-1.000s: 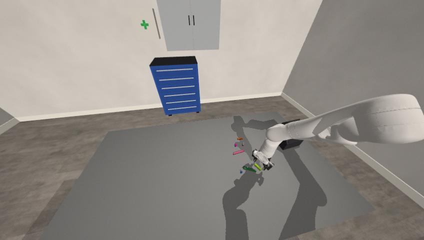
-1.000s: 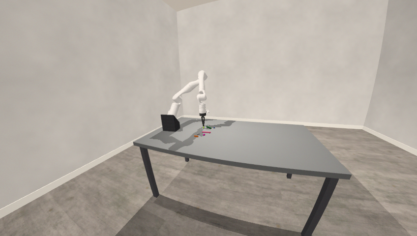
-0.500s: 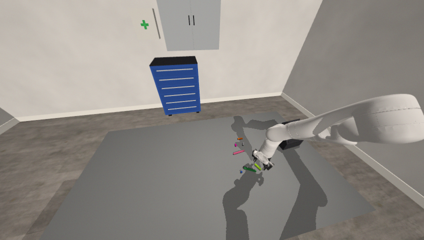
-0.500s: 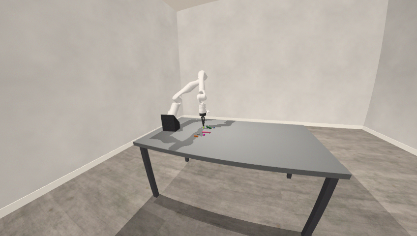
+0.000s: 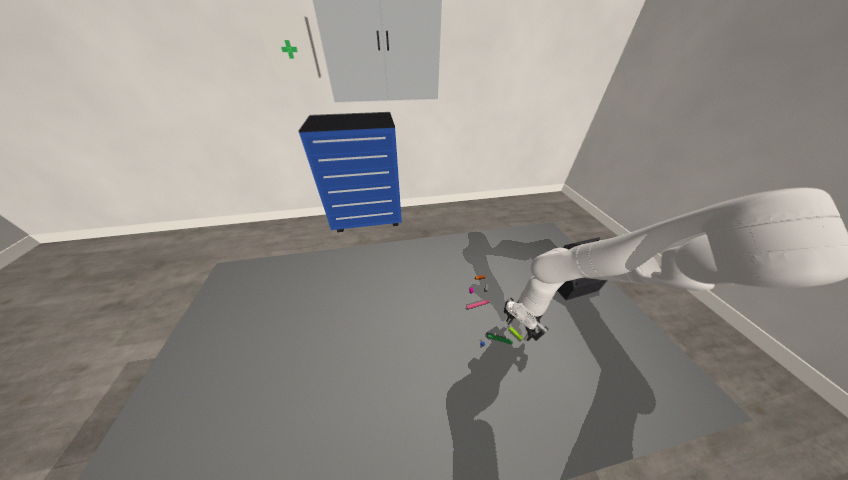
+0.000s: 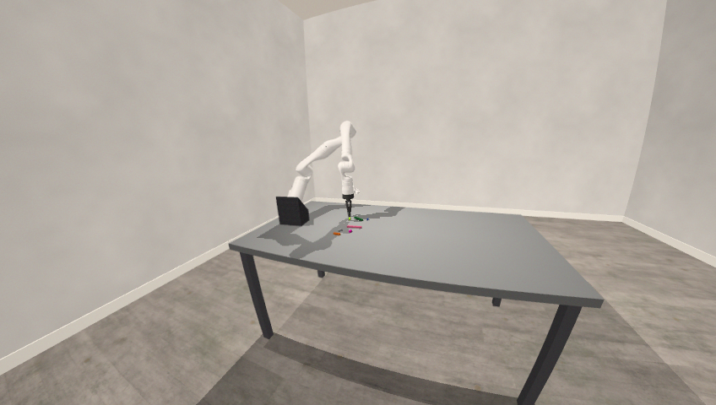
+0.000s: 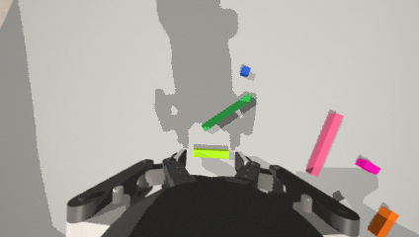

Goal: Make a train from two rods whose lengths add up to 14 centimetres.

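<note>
The lime rod is 30 mm below my hand. From my hand the other things lie so: blue rod (130 mm ahead, 30 mm below); green rod (60 mm ahead, 30 mm below); pink rod (70 mm ahead, 140 mm to the right, 30 mm below).
</note>
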